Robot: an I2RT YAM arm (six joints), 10 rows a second.
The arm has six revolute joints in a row. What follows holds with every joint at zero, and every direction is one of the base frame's. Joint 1 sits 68.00 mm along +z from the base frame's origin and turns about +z. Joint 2 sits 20.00 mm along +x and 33.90 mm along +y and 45.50 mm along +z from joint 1 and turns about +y. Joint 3 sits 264.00 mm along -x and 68.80 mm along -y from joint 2 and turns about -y. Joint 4 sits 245.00 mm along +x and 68.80 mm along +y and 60.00 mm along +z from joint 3 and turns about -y. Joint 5 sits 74.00 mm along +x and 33.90 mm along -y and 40.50 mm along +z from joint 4 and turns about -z. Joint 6 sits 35.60 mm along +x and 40.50 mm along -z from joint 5 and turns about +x. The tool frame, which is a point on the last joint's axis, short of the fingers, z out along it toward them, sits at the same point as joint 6; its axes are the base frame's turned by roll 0.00, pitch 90.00 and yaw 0.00 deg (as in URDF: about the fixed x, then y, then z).
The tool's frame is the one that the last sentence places.
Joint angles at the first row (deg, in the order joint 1, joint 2, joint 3, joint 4, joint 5, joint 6):
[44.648, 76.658, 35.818, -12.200, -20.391, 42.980]
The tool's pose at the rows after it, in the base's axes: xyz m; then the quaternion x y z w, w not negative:
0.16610 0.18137 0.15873 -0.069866 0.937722 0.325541 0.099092
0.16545 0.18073 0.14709 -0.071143 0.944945 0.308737 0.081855
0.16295 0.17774 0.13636 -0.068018 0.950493 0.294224 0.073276
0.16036 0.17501 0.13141 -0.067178 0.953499 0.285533 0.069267
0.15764 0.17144 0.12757 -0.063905 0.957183 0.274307 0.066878
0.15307 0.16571 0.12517 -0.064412 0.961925 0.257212 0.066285
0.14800 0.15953 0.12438 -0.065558 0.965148 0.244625 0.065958
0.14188 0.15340 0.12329 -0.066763 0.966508 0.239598 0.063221
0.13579 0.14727 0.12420 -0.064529 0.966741 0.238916 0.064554
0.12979 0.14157 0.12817 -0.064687 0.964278 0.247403 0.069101
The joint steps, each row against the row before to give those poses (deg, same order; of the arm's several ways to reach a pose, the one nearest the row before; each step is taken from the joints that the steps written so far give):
[0.001, 1.293, -1.336, 0.698, 0.175, -0.413]
[0.001, 2.243, -0.527, -0.276, 0.001, -0.680]
[-0.001, 1.255, -1.370, 0.615, 0.628, -0.133]
[0.034, 0.190, -0.921, 0.004, 0.448, -0.162]
[-0.036, -0.153, -0.874, -0.452, 0.818, -0.032]
[-0.017, -1.025, -1.047, -1.569, 1.348, -0.630]
[-0.069, -1.605, -1.140, -1.631, 0.965, -0.579]
[0.011, -1.874, -1.513, -1.043, 0.187, -0.262]
[0.011, -2.585, -1.519, -0.976, 0.218, 0.242]
[-0.022, -3.515, -1.361, -1.042, -0.376, 0.186]

